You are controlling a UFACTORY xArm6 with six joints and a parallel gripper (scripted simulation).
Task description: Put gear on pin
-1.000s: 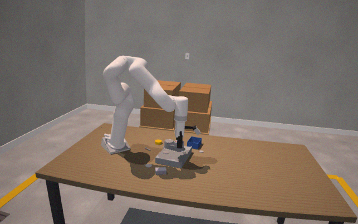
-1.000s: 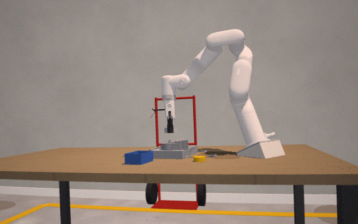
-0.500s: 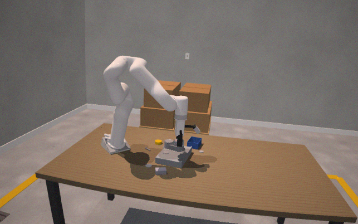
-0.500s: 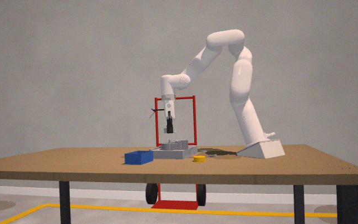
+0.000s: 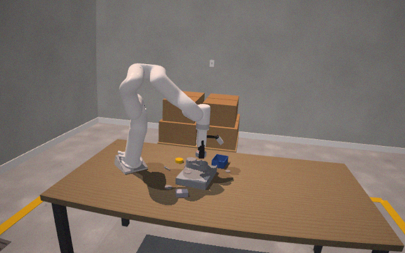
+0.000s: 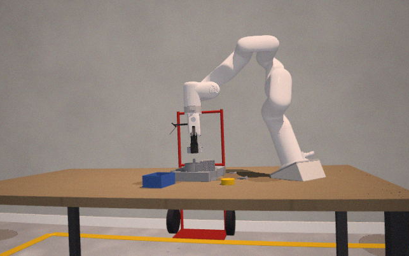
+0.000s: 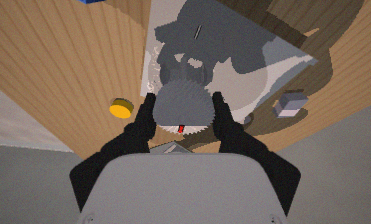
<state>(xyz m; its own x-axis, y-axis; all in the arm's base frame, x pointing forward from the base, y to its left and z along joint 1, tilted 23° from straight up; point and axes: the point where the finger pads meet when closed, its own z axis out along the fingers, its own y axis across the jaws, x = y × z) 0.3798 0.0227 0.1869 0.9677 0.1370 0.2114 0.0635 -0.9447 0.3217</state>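
Now: the toothed gear right at my hand. Round my hand: yellow disc: 130 mm behind, 160 mm to the left, 120 mm below; blue bin: 130 mm ahead, 150 mm to the left, 120 mm below; bolt: 200 mm behind, 50 mm to the left, 120 mm below.
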